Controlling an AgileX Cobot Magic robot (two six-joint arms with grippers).
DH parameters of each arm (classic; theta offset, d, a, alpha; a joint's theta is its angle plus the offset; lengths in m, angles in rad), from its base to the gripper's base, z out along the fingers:
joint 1: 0 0.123 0 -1.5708
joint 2: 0.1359 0 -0.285 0
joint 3: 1.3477 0 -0.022 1.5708
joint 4: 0 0.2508 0 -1.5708
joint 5: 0 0 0.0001 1.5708
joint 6: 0 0.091 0 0
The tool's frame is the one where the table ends.
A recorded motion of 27 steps. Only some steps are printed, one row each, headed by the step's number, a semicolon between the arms.
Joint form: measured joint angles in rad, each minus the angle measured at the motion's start. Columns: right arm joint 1, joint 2, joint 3, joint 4, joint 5, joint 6; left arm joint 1, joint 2, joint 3, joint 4, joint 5, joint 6.
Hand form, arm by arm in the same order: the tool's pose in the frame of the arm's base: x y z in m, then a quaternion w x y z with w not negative. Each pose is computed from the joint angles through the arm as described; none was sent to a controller.
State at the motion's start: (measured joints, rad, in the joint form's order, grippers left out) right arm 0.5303 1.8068 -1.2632 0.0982 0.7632 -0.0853; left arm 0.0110 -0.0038 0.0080 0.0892 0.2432 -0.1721
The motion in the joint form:
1: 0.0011 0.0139 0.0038 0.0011 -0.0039 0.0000; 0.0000 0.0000 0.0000 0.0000 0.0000 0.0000
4: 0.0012 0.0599 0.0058 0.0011 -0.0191 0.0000; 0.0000 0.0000 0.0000 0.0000 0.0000 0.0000
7: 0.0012 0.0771 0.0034 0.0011 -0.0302 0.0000; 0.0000 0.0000 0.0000 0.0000 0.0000 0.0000
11: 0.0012 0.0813 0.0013 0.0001 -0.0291 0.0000; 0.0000 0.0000 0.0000 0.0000 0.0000 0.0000
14: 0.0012 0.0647 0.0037 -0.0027 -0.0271 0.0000; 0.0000 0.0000 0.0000 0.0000 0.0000 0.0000
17: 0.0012 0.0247 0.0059 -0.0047 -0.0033 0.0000; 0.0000 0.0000 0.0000 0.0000 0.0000 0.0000
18: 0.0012 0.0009 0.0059 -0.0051 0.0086 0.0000; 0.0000 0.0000 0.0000 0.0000 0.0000 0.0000
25: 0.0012 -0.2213 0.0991 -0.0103 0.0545 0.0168; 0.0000 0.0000 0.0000 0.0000 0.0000 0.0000
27: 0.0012 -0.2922 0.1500 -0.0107 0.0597 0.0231; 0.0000 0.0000 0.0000 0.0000 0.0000 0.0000
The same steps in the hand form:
1: 0.3163 0.1932 0.2065 0.15475 -0.27046 0.94718 0.07583; 0.0554 0.0026 0.1887 0.64843 -0.04366 0.75985 -0.01600
4: 0.3202 0.1953 0.1893 0.13919 -0.27012 0.95004 0.07133; 0.0554 0.0026 0.1887 0.64843 -0.04366 0.75985 -0.01600
7: 0.3224 0.1965 0.1837 0.13750 -0.26973 0.95046 0.07053; 0.0554 0.0026 0.1887 0.64843 -0.04366 0.75985 -0.01600
11: 0.3229 0.1968 0.1826 0.13605 -0.27010 0.95061 0.06979; 0.0554 0.0026 0.1887 0.64843 -0.04366 0.75985 -0.01600
14: 0.3215 0.1958 0.1882 0.14212 -0.27097 0.94944 0.07031; 0.0554 0.0026 0.1887 0.64843 -0.04366 0.75985 -0.01600
17: 0.3169 0.1931 0.2019 0.14883 -0.27233 0.94790 0.07194; 0.0554 0.0026 0.1887 0.64843 -0.04366 0.75985 -0.01600
18: 0.3143 0.1916 0.2103 0.15448 -0.27278 0.94674 0.07357; 0.0554 0.0026 0.1887 0.64843 -0.04366 0.75985 -0.01600
25: 0.2763 0.1692 0.2604 0.19355 -0.26707 0.94027 0.08425; 0.0554 0.0026 0.1887 0.64843 -0.04366 0.75985 -0.01600
27: 0.2610 0.1602 0.2681 0.20029 -0.26420 0.93945 0.08665; 0.0554 0.0026 0.1887 0.64843 -0.04366 0.75985 -0.01600

